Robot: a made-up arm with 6 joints. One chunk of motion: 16 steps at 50 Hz.
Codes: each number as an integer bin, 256 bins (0 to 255) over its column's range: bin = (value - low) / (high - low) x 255, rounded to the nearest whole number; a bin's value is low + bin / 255 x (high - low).
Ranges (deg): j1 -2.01..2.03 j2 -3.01..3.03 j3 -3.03..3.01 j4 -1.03..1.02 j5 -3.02..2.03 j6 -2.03..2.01
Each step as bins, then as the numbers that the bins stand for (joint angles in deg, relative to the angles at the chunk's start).
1 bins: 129 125 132 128 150 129
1 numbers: 0.03 -0.05 0.10 0.00 -0.05 0.01
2 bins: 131 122 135 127 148 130
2 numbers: 0.07 -0.12 0.17 -0.01 -0.09 0.03
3 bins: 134 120 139 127 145 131
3 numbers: 0.11 -0.17 0.26 -0.01 -0.15 0.05
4 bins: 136 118 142 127 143 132
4 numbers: 0.14 -0.22 0.33 -0.01 -0.19 0.06
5 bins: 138 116 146 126 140 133
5 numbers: 0.18 -0.26 0.43 -0.02 -0.25 0.08
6 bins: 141 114 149 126 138 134
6 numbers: 0.22 -0.31 0.50 -0.02 -0.29 0.09
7 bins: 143 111 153 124 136 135
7 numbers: 0.26 -0.38 0.59 -0.03 -0.33 0.11
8 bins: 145 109 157 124 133 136
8 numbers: 0.29 -0.43 0.69 -0.03 -0.39 0.12
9 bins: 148 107 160 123 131 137
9 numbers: 0.33 -0.48 0.76 -0.04 -0.43 0.14
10 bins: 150 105 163 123 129 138
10 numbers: 0.37 -0.52 0.83 -0.04 -0.47 0.16
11 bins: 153 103 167 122 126 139
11 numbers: 0.41 -0.57 0.93 -0.05 -0.52 0.17
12 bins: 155 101 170 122 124 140
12 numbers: 0.45 -0.62 1.00 -0.05 -0.56 0.19
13 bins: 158 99 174 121 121 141
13 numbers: 0.49 -0.67 1.09 -0.06 -0.62 0.20
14 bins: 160 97 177 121 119 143
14 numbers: 0.52 -0.71 1.16 -0.06 -0.66 0.24
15 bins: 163 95 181 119 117 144
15 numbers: 0.57 -0.76 1.26 -0.07 -0.70 0.25
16 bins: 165 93 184 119 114 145
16 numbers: 0.60 -0.81 1.33 -0.07 -0.76 0.27
